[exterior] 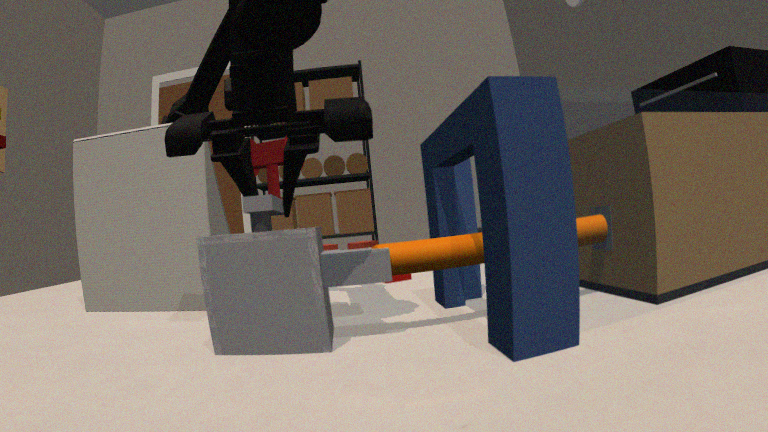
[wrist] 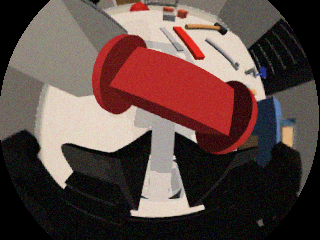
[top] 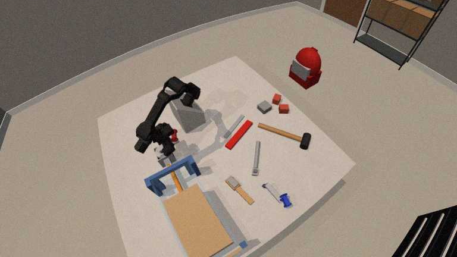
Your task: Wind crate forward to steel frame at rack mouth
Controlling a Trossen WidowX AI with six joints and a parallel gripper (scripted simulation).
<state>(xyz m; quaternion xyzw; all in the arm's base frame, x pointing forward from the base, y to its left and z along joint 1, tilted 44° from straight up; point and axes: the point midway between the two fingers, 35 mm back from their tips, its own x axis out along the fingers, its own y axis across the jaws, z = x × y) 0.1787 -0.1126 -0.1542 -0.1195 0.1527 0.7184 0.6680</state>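
The red-knobbed crank is 20 mm above my gripper tip and 10 mm to the right of it. The rest, counted from my gripper tip: grey winch (80 mm to the right, 70 mm below, 10 mm behind); red knob (50 mm above, 20 mm to the left); blue steel frame (160 mm ahead, 80 mm to the right).
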